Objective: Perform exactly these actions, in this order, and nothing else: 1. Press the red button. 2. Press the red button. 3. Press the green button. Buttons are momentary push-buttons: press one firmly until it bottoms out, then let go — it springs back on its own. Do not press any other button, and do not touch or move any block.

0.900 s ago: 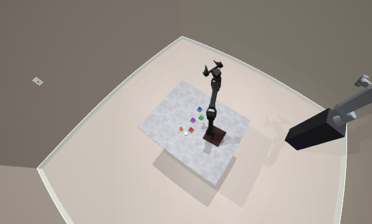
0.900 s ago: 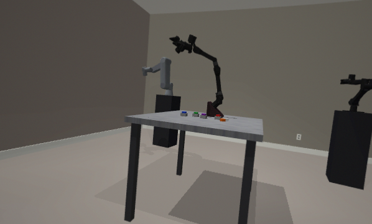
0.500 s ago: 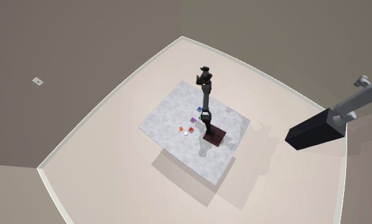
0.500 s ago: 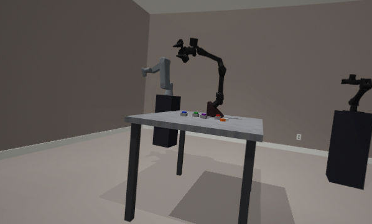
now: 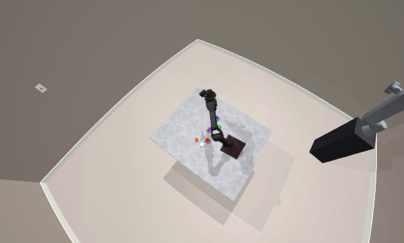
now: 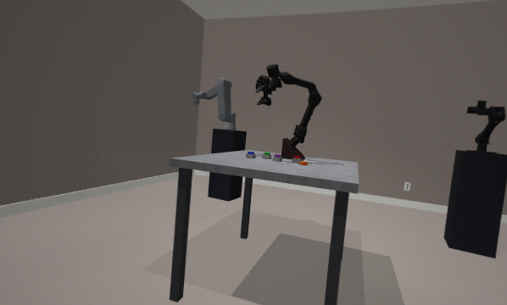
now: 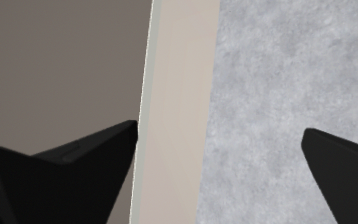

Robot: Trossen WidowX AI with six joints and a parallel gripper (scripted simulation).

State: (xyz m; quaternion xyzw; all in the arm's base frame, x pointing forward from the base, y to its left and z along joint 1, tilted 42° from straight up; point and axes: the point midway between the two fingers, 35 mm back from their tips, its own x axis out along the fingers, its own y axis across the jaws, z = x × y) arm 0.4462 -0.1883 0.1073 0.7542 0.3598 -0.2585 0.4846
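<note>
Now: gripper tip 330 mm above the red button, 230 mm past it and 200 mm to the right of it. The rest, counted from my gripper tip: purple button: 330 mm below, 170 mm behind, 100 mm to the left; blue button: 330 mm below, 130 mm behind, 70 mm to the right; green button: 330 mm below, 220 mm behind.
</note>
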